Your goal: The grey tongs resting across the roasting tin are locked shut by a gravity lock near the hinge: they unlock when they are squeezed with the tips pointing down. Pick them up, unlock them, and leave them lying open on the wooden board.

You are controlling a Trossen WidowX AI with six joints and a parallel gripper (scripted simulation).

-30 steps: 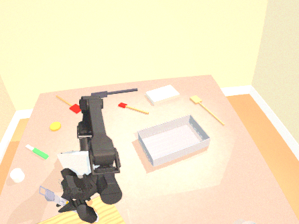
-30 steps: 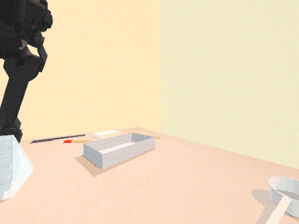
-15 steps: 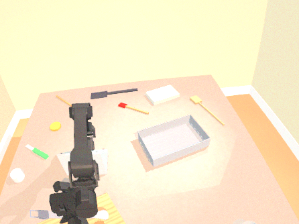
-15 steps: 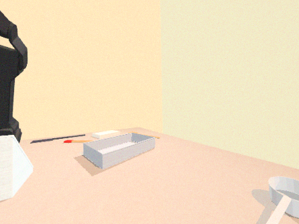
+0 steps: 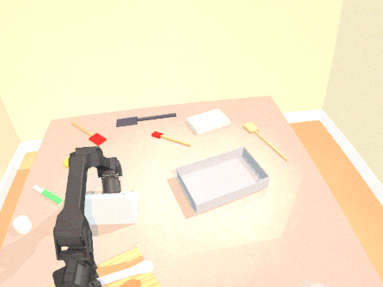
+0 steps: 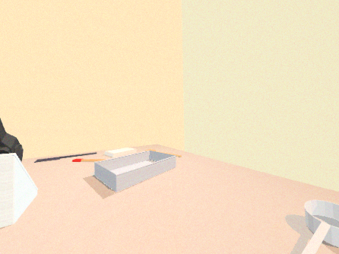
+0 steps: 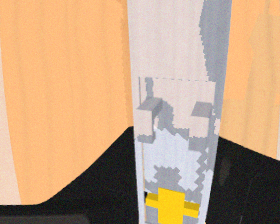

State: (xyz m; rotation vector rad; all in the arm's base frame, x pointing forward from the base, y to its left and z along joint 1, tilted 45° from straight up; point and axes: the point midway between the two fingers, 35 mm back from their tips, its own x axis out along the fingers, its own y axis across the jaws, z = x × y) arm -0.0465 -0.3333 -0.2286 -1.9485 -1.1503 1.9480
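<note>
Right now my gripper tip is 10 mm short of the wooden board and 90 mm above it. The rest, counted from my gripper tip: yellow disc 170 mm behind, 660 mm to the left, 90 mm below; then yellow lock mark 10 mm ahead, 10 mm to the left, 30 mm above; then roasting tin 470 mm ahead, 430 mm to the left, 70 mm below.
</note>
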